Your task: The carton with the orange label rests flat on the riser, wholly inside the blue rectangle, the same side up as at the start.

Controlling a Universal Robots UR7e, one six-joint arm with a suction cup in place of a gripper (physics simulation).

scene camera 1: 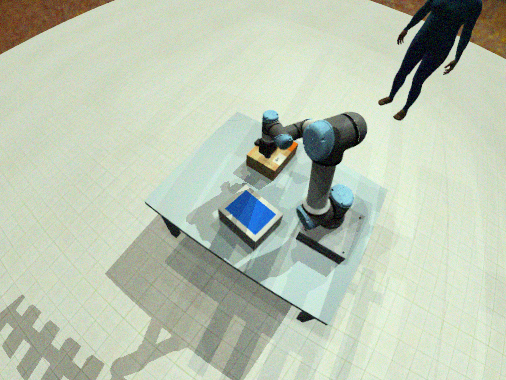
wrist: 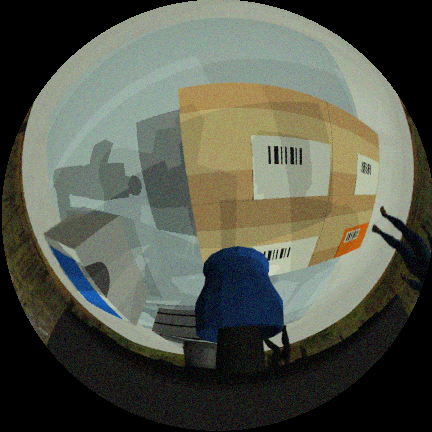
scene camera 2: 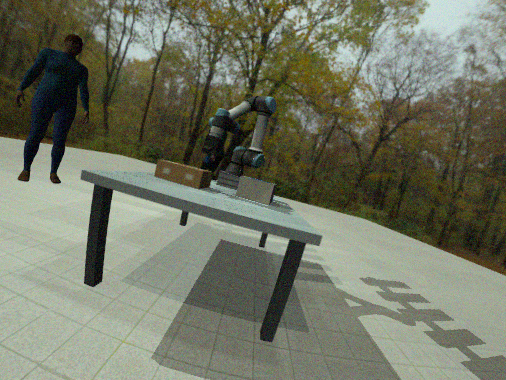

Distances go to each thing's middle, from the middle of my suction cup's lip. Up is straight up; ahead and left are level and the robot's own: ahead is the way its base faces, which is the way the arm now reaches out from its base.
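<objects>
Riser with blue rectangle (scene camera 1: 247,214): 10 cm below my suction cup, 14 cm behind it, 31 cm to the left of it.
</objects>
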